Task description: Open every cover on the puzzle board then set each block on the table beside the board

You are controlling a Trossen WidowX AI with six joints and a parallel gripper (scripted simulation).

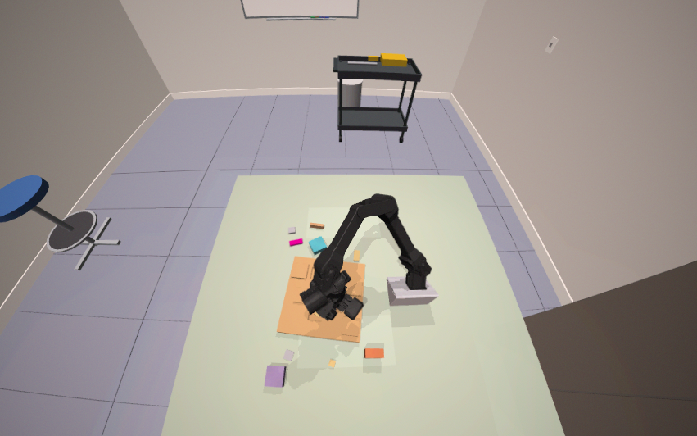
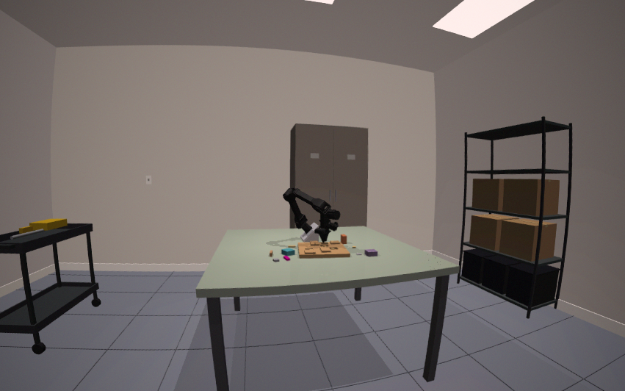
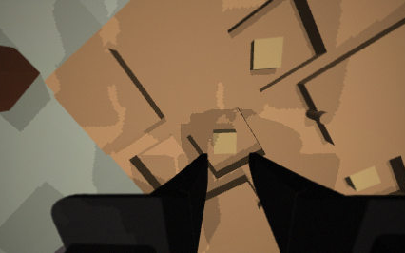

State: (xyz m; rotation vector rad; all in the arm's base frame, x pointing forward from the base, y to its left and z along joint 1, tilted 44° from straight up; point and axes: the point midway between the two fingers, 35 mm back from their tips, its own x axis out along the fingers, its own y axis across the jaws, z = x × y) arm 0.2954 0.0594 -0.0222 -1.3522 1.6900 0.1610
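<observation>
Right now the orange block is 130 mm behind my gripper tip, 170 mm to the left of it and 20 mm below it. Also, from my gripper tip: purple block: 190 mm ahead, 250 mm to the left, 30 mm below; magenta bar: 190 mm ahead, 260 mm to the right, 40 mm below; teal block: 90 mm ahead, 240 mm to the right, 30 mm below.
</observation>
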